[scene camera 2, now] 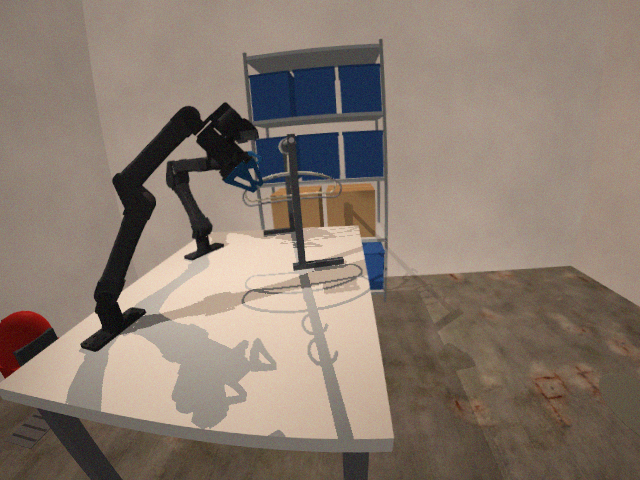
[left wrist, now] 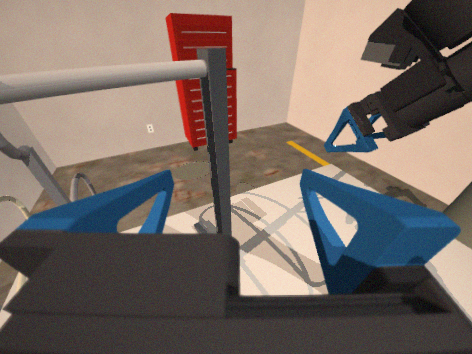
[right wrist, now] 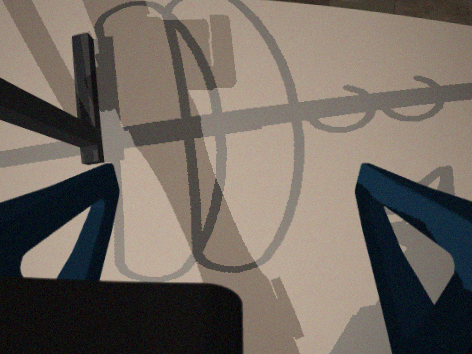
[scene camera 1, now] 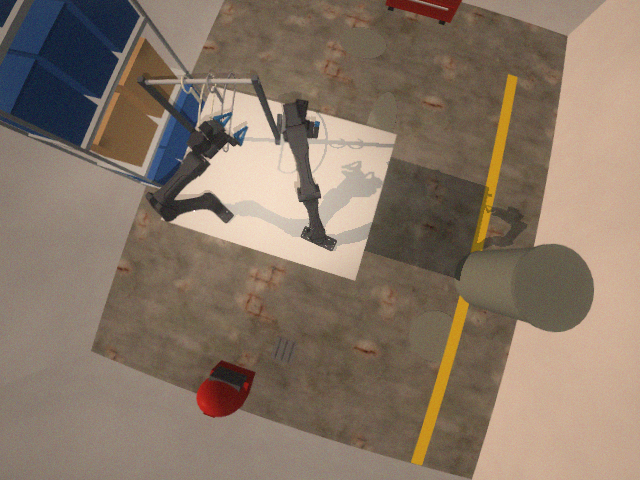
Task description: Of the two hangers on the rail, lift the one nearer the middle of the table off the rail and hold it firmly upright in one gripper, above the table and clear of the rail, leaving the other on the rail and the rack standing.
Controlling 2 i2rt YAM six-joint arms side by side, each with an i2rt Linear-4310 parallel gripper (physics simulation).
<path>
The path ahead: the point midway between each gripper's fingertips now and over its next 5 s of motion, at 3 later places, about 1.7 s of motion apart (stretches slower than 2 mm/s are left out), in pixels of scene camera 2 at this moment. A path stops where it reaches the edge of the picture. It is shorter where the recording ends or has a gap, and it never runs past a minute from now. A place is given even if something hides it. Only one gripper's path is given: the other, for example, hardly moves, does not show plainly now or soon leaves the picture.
The right gripper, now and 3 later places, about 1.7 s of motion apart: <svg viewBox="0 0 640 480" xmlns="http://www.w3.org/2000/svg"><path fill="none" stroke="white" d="M259 187L254 216L270 242L270 223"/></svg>
</path>
